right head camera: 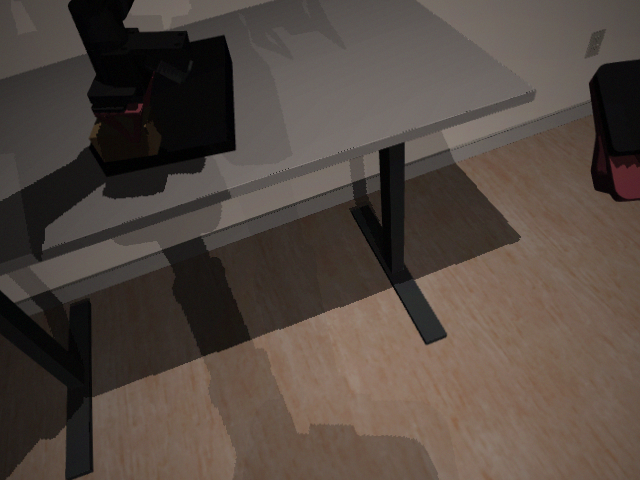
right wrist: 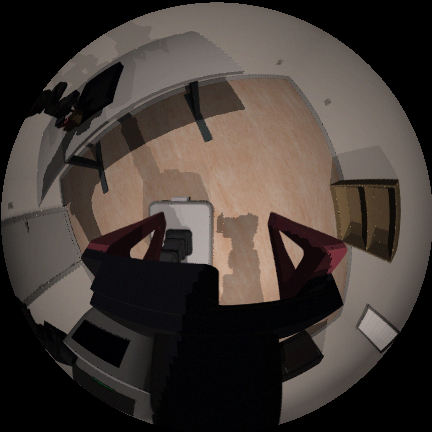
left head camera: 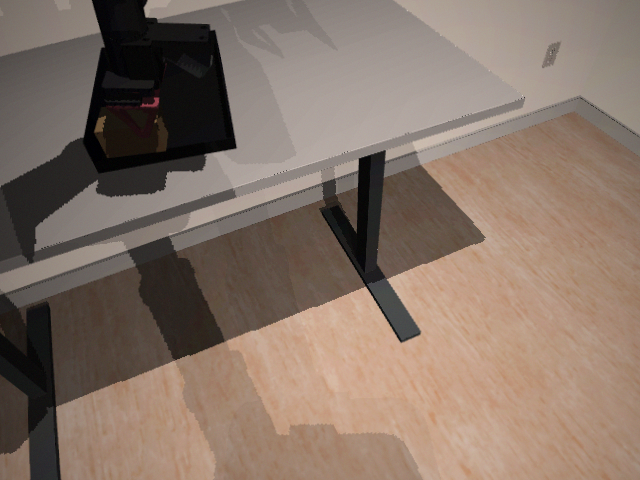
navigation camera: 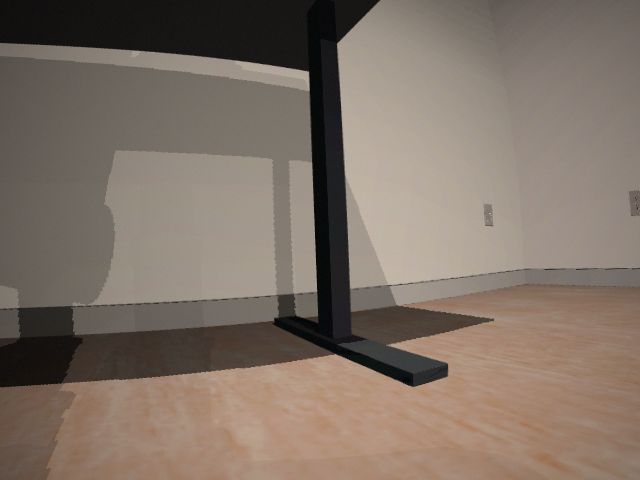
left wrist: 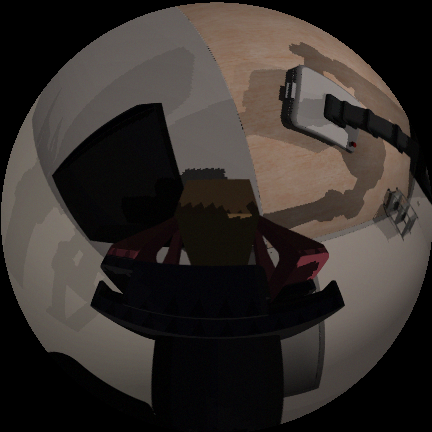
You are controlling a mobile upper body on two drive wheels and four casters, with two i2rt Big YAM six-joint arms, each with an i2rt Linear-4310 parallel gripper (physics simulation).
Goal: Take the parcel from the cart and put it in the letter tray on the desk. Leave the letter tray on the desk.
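Frame: origin at the left arm's base, x back, y left, z down, level; centimetres.
Seen in the pictures: left gripper, between the fingertips: [right head camera: 139, 128] [right wrist: 74, 117] [left head camera: 147, 123] [left wrist: 217, 218]; right gripper, between the fingertips: [right wrist: 216, 217].
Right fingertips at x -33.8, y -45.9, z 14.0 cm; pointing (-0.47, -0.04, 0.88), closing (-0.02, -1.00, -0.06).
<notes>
Pixels of each thing's middle, then the offset from my right fingertips to it. "spot": a spot on its surface instead. Level surfaces: height alone.
- brown parcel, middle of its body: [left wrist: 218, 230] [left head camera: 133, 129] [right head camera: 127, 134] [right wrist: 72, 120] dz +19.1, dx -36.0, dy +58.3 cm
- black letter tray, middle of its body: [left head camera: 163, 93] [right head camera: 170, 98] [left wrist: 103, 193] [right wrist: 96, 90] dz +28.5, dx -61.5, dy +62.1 cm
- grey desk, height of its surface: dz +32.0 cm
- desk leg, a spot on its surface: [navigation camera: 330, 196] [right head camera: 392, 213] [left head camera: 370, 213] spot: dz +91.2, dx -85.6, dy +15.5 cm
The brown parcel [left head camera: 121, 138] [right head camera: 116, 143] [left wrist: 217, 197] is between the fingers of my left gripper [left head camera: 132, 119] [right head camera: 123, 122] [left wrist: 217, 218]. The black letter tray [left head camera: 196, 108] [right head camera: 206, 108] [left wrist: 115, 170] [right wrist: 102, 90] stands on the grey desk [left head camera: 336, 77] [right head camera: 356, 77] [left wrist: 150, 65] [right wrist: 175, 55]. In both head views the parcel overlaps the tray's near left corner; in the left wrist view it appears beside the tray's edge. Its height above the tray is hard to tell. My right gripper [right wrist: 216, 217] is open and empty, away from the desk. The cart cannot be made out.
A desk leg [left head camera: 371, 217] [right head camera: 392, 211] [navigation camera: 330, 196] with a long foot stands under the desk. In the right wrist view, a wooden shelf unit [right wrist: 364, 217] is at the right and a grey machine [right wrist: 80, 356] at the lower left. My white base [left wrist: 320, 105] [right wrist: 202, 232] stands on the floor.
</notes>
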